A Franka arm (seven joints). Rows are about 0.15 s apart.
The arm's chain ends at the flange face. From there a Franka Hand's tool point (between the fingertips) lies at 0.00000 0.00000 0.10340 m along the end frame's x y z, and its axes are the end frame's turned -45 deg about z.
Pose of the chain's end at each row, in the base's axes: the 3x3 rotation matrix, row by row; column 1 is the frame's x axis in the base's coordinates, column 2 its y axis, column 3 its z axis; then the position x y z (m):
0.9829 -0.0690 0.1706; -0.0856 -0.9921 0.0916; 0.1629 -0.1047 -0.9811; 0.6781 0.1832 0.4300
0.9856 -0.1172 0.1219; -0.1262 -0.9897 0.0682; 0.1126 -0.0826 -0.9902; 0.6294 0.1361 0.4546
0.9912 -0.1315 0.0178; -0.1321 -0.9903 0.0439; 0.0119 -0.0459 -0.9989; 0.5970 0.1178 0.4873
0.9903 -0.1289 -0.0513; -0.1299 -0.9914 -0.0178; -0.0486 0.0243 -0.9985; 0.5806 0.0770 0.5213
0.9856 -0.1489 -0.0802; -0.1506 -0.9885 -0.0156; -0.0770 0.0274 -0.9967; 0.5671 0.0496 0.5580
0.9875 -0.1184 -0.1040; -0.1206 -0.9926 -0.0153; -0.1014 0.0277 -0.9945; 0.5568 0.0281 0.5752
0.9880 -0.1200 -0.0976; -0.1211 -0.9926 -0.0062; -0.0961 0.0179 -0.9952; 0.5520 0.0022 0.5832
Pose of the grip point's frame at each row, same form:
0.7438 0.6462 0.1706; 0.6410 -0.7620 0.0916; 0.1892 0.0412 -0.9811; 0.6957 0.1927 0.3286
0.7798 0.6141 0.1219; 0.6106 -0.7891 0.0682; 0.1380 0.0212 -0.9902; 0.6420 0.1432 0.3522
0.7939 0.6079 0.0178; 0.6068 -0.7937 0.0439; 0.0409 -0.0240 -0.9989; 0.5988 0.1223 0.3840
0.7914 0.6091 -0.0513; 0.6092 -0.7929 -0.0178; -0.0515 -0.0172 -0.9985; 0.5753 0.0752 0.4181
0.8022 0.5916 -0.0802; 0.5925 -0.8055 -0.0156; -0.0738 -0.0351 -0.9967; 0.5588 0.0480 0.4549
0.7820 0.6145 -0.1040; 0.6166 -0.7872 -0.0153; -0.0913 -0.0521 -0.9945; 0.5460 0.0265 0.4724
0.7835 0.6138 -0.0976; 0.6162 -0.7875 -0.0062; -0.0806 -0.0553 -0.9952; 0.5419 0.0016 0.4803

